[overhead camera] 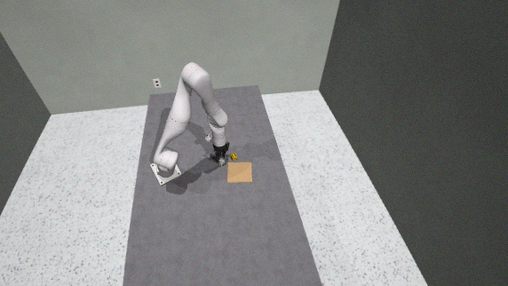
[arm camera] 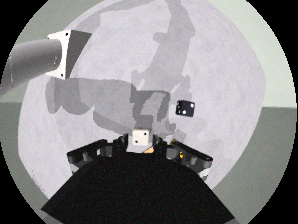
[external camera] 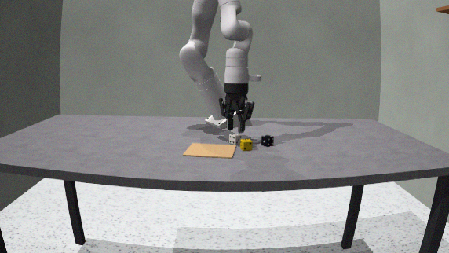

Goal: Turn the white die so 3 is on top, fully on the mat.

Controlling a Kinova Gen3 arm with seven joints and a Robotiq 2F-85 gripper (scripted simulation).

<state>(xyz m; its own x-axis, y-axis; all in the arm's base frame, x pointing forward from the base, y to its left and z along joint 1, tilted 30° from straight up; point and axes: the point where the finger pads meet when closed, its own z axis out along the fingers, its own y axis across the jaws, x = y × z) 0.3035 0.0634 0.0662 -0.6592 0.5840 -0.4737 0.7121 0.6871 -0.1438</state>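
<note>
Right now the white die is 40 mm below my hand. Also, from my hand: tan mat 100 mm ahead, 80 mm to the right, 50 mm below; then yellow die 80 mm ahead, 40 mm below, 30 mm to the left; then black die 100 mm to the left, 40 mm below, 30 mm ahead.
</note>
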